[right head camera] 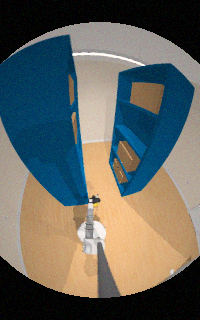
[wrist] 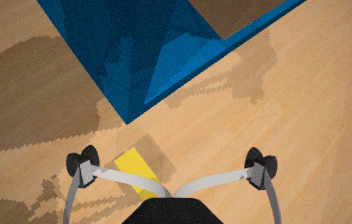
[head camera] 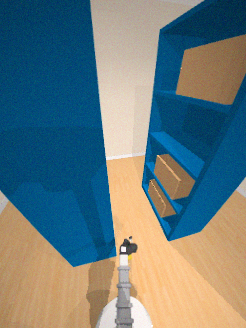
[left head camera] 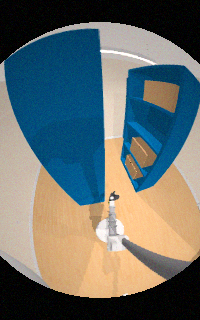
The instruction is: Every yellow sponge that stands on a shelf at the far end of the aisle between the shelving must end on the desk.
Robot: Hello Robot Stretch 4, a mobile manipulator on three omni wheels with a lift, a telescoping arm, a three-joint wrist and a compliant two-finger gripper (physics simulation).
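A yellow sponge is on the wooden floor near the front corner of the left blue shelf unit. In the wrist view its lower end is hidden behind the gripper's body and finger strip. My gripper is open, with its fingertips wide apart and nothing between them. It is above the floor, and the sponge shows below it, left of the middle between the fingers. The desk does not show in these views.
The right blue shelf unit stands across a narrow aisle. It holds a large cardboard box high up and two smaller cardboard boxes low down. The left unit's end panel is close to my arm. A pale wall closes the aisle's far end.
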